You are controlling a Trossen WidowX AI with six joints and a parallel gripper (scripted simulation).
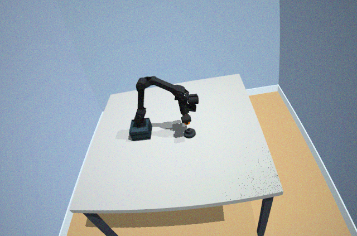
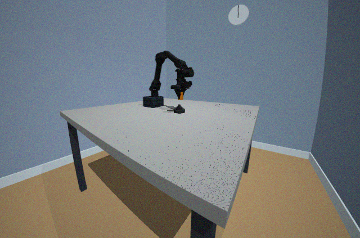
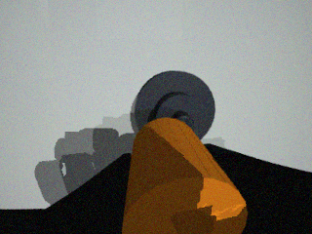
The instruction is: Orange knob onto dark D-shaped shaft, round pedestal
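Right now the round pedestal is 70 mm below my gripper tip and 20 mm to the right of it. Also, from my gripper tip: orange knob: 20 mm above.
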